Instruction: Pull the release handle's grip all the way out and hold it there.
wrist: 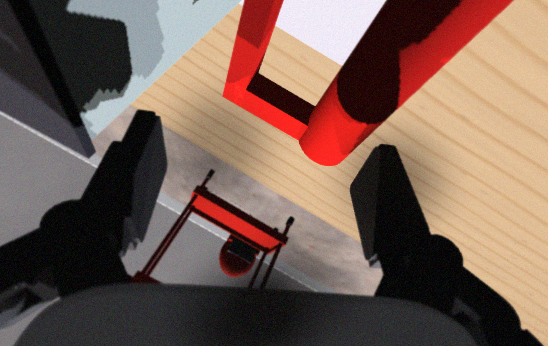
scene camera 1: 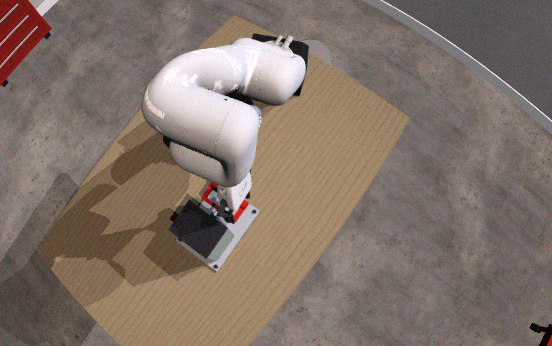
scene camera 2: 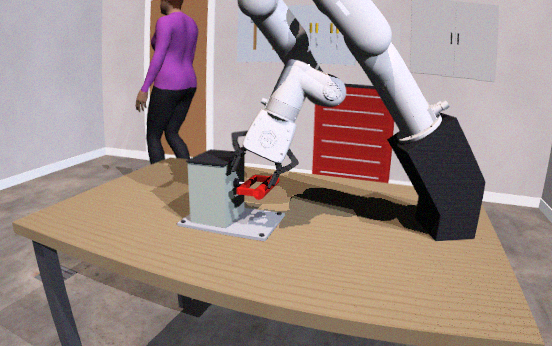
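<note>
The release handle (scene camera 1: 241, 212) (scene camera 2: 246, 190) (wrist: 270, 118) is a red rectangular frame on the side of a pale green housing (scene camera 1: 220, 245) (scene camera 2: 209, 192) with a black top. Its grip (wrist: 335, 135) is a thick round bar on the outer side, parallel to the housing. The housing stands on a light base plate (scene camera 1: 242, 232) (scene camera 2: 250, 230). My gripper (scene camera 1: 226, 212) (scene camera 2: 251, 179) (wrist: 267, 153) is open and empty, tilted over the handle. In the wrist view one finger is on the housing side and the other is past the grip's near end. Its body hides part of the handle in scene camera 1.
The wooden table (scene camera 1: 320, 200) (scene camera 2: 350, 270) carries the housing and the arm's black pedestal (scene camera 2: 452, 185). A red drawer cabinet (scene camera 2: 352, 137) and a person in purple (scene camera 2: 176, 52) stand behind the table. A red trolley-like object (wrist: 240, 220) shows beyond the table's edge.
</note>
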